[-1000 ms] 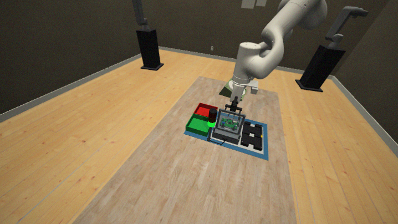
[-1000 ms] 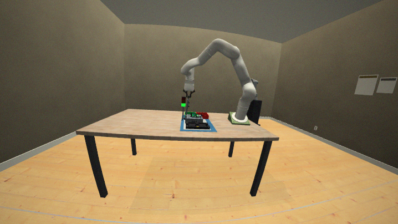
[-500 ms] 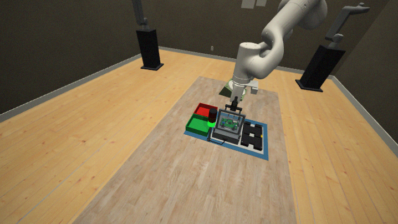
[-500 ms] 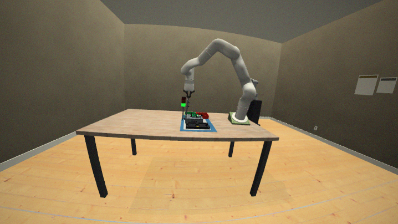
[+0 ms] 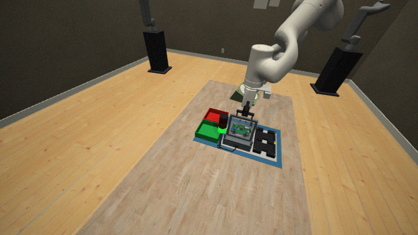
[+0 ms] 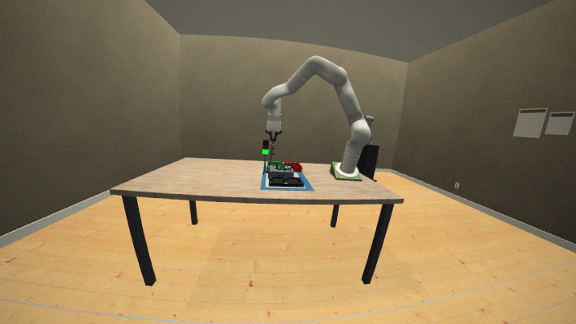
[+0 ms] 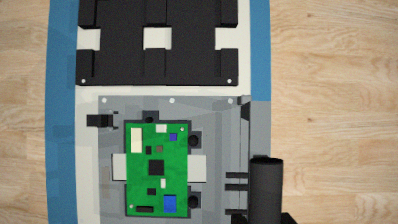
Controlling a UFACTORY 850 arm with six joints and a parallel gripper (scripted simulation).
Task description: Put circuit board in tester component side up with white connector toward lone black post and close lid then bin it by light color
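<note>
The green circuit board is 200 mm below my hand, 80 mm behind it and 10 mm to the left of it. The rest, counted from my hand: small black part 190 mm below, 140 mm behind, 80 mm to the left; green bin 260 mm below, 190 mm to the right, 60 mm behind; tester lid 90 mm below, 10 mm ahead.
</note>
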